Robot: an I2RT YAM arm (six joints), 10 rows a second.
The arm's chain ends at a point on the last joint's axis. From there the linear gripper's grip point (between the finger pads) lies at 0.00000 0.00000 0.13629 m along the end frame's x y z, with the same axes.
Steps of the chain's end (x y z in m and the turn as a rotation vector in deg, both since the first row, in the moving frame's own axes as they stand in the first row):
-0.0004 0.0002 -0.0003 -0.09 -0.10 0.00
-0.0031 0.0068 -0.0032 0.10 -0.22 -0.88
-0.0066 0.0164 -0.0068 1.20 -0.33 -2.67
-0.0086 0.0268 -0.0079 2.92 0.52 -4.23
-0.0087 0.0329 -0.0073 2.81 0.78 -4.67
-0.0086 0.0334 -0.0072 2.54 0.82 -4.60
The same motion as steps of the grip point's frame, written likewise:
-0.0006 0.0004 -0.0003 -0.09 -0.10 0.00
-0.0036 0.0066 -0.0032 0.10 -0.22 -0.88
-0.0075 0.0136 -0.0068 1.20 -0.33 -2.67
-0.0076 0.0198 -0.0081 2.92 0.52 -4.23
-0.0071 0.0262 -0.0075 2.81 0.78 -4.67
-0.0069 0.0273 -0.0073 2.54 0.82 -4.60

